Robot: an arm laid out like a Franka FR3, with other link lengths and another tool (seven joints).
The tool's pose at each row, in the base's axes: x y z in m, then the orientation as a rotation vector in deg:
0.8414, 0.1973, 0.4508, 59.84, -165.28, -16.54
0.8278, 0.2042, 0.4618, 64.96, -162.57, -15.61
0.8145, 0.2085, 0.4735, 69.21, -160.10, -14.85
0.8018, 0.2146, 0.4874, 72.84, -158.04, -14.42
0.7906, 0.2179, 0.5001, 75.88, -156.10, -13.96
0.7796, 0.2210, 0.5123, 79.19, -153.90, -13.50
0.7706, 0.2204, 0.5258, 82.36, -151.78, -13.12
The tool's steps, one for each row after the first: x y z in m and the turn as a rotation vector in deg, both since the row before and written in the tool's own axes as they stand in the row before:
0.0060, 0.0159, -0.0081, 0.24, 1.30, -3.63
0.0067, 0.0143, -0.0091, 0.16, 1.13, -3.09
0.0044, 0.0158, -0.0111, 0.08, 0.76, -2.66
0.0050, 0.0129, -0.0104, 0.06, 0.78, -2.28
0.0046, 0.0127, -0.0099, 0.05, 0.83, -2.53
0.0061, 0.0094, -0.0118, 0.05, 0.71, -2.45

